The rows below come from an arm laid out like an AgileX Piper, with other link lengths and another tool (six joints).
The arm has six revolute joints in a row. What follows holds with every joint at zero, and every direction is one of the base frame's.
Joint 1 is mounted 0.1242 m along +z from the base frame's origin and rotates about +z.
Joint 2 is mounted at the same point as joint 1 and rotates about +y.
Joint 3 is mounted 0.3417 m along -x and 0.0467 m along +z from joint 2 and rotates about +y.
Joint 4 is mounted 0.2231 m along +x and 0.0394 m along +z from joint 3 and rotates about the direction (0.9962, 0, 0.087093).
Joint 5 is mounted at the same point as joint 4 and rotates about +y.
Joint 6 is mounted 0.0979 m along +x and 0.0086 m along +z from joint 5 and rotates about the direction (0.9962, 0, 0.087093).
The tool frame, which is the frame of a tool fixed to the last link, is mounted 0.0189 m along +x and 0.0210 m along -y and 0.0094 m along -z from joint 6; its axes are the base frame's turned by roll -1.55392, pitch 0.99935 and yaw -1.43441 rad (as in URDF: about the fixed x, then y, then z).
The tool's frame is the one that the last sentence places.
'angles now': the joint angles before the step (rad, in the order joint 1, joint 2, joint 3, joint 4, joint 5, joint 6). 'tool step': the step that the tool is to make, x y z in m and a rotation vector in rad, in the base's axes. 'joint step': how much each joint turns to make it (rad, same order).
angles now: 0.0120 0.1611 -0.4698 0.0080 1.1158 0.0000
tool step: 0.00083 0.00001 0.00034 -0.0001 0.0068 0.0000
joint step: 0.0000 0.0068 0.0000 0.0000 0.0000 0.0000
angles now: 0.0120 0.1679 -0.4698 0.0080 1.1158 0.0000
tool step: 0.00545 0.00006 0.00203 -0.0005 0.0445 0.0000
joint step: 0.0001 0.0445 0.0000 0.0000 0.0000 0.0001
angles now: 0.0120 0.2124 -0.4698 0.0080 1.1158 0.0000
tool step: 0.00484 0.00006 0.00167 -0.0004 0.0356 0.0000
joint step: 0.0000 0.0376 -0.0001 0.0000 -0.0019 0.0000
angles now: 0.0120 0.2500 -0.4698 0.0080 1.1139 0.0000
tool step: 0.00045 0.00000 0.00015 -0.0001 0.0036 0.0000
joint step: 0.0000 0.0036 -0.0001 0.0000 0.0000 0.0000
